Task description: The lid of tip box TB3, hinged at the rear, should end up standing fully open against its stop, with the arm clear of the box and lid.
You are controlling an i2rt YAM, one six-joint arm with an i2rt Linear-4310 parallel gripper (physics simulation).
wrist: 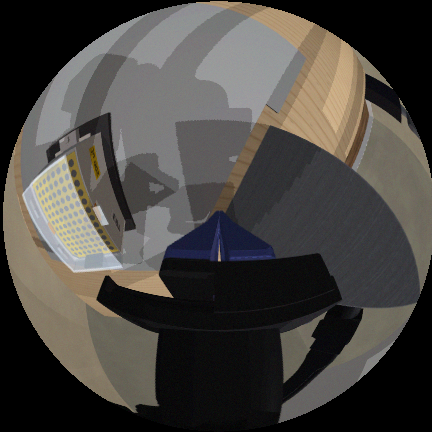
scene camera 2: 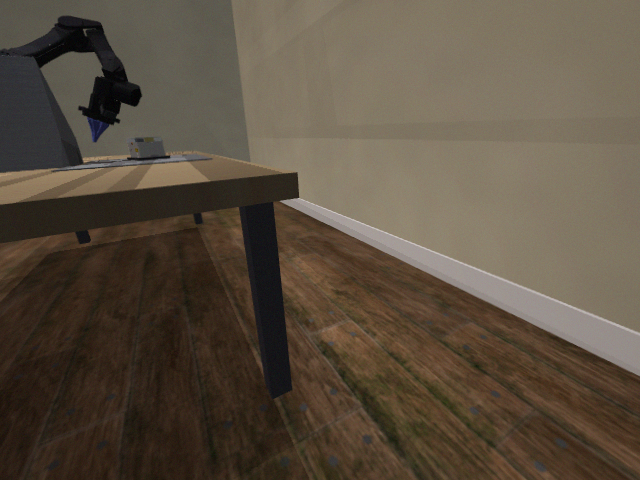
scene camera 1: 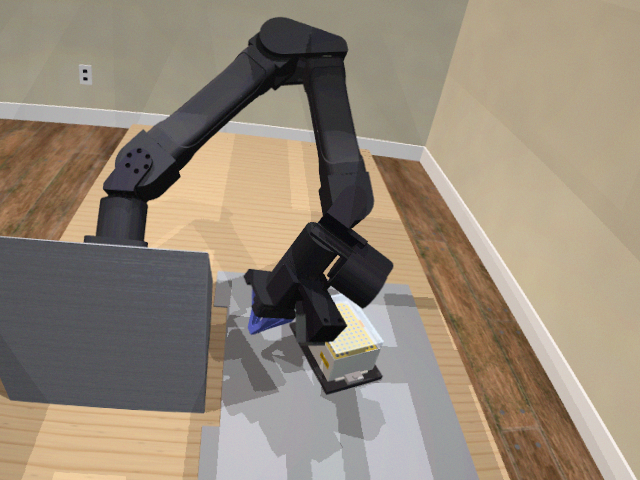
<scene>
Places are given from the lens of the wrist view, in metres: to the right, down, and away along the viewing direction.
tip box lid [wrist: 57, 200]: -0.11, -0.01, 0.04
grey mat [wrist: 183, 97]: -0.03, -0.12, 0.10
The marked spots on the tip box lid and the grey mat are 0.14 m apart.
</scene>
